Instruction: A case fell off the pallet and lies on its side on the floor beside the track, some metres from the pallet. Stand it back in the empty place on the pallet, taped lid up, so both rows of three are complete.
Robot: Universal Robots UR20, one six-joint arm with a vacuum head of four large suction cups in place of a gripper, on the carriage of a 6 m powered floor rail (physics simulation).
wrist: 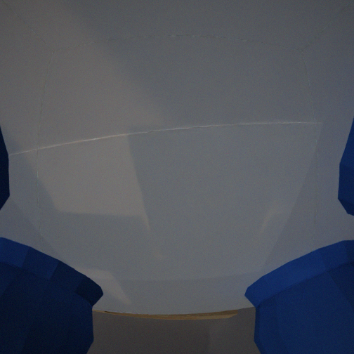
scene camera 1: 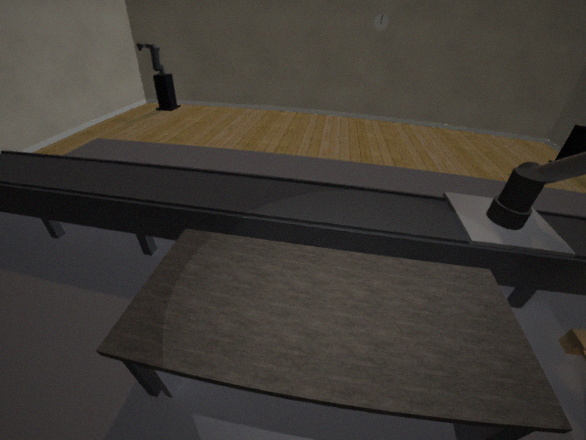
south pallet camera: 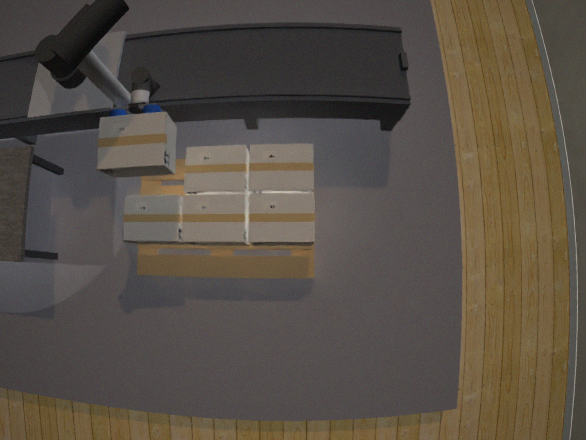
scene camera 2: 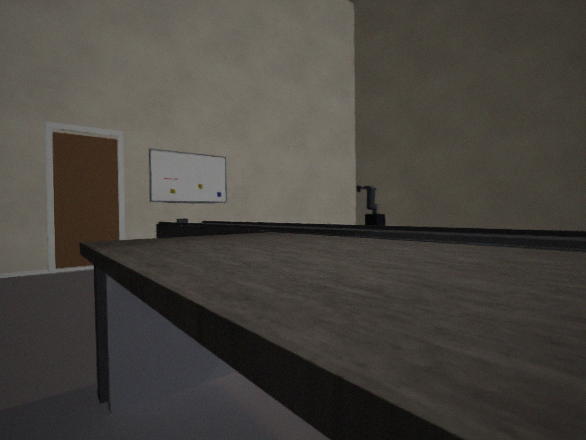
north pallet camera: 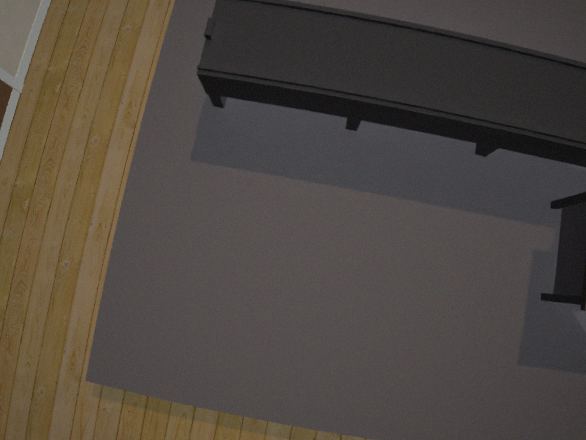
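Seen in the pictures: arm's base at its link origin: (scene camera 1: pixel 504 219) (south pallet camera: pixel 74 73).
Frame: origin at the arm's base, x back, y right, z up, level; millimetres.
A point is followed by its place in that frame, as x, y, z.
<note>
The loose case (south pallet camera: pixel 132 155) @[-748, -709, 361] (wrist: pixel 200 85) hangs in the south pallet camera view, taped lid up, above the back left of the pallet (south pallet camera: pixel 225 265) @[-1270, -1080, -426] (scene camera 1: pixel 575 345) @[-643, -452, -475]. My vacuum head (south pallet camera: pixel 135 110) (wrist: pixel 174 240) holds it by the side face towards the rail, with blue cups against that face. On the pallet stand three cases in the front row and two in the back row, at the middle (south pallet camera: pixel 216 177) @[-759, -1065, -129] and right (south pallet camera: pixel 281 175) @[-753, -1450, -129]. Bare slats of the back left place show partly beside the held case, which hides the rest.
The rail (south pallet camera: pixel 265 65) (scene camera 1: pixel 250 192) (north pallet camera: pixel 390 60) runs behind the pallet, with the light carriage plate (south pallet camera: pixel 45 100) @[-186, 207, 0] (scene camera 1: pixel 465 215) @[-18, 292, 0] under the arm. A brown table (scene camera 1: pixel 320 320) @[-975, 1239, -40] (scene camera 2: pixel 350 280) @[-1098, 1084, -40] (south pallet camera: pixel 12 200) @[-885, 415, -40] stands left of the pallet. A small arm on a black pedestal (scene camera 1: pixel 166 92) (scene camera 2: pixel 375 220) stands far off.
</note>
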